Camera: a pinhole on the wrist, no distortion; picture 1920 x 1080 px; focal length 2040.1 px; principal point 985.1 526.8 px. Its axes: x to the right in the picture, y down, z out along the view. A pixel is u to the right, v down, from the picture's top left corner.
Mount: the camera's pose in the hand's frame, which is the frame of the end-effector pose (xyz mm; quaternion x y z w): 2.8 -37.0 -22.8 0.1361 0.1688 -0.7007 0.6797
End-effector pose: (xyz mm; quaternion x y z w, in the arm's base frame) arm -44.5 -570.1 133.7 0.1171 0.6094 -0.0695 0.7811
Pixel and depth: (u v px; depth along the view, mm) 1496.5 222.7 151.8
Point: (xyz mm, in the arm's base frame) 11.2 -727.4 158.3
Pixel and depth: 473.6 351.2 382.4
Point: 267.0 -774.9 218.0
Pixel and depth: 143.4 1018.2 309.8
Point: 253.4 -700.4 107.9
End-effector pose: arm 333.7 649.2 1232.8 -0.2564 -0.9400 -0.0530 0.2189
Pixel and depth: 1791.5 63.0 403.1
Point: 110.7 370.5 950.7
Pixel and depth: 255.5 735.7 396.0
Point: 94.4 696.1 908.4
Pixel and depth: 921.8 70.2 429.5
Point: 144.5 518.0 863.4
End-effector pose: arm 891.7 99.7 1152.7 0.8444 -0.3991 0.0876 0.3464
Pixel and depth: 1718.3 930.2 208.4
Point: 1049.6 68.3 975.2
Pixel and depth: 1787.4 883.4 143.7
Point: 1011.6 92.5 1027.7
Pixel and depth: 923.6 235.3 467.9
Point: 970.6 -44.2 714.4
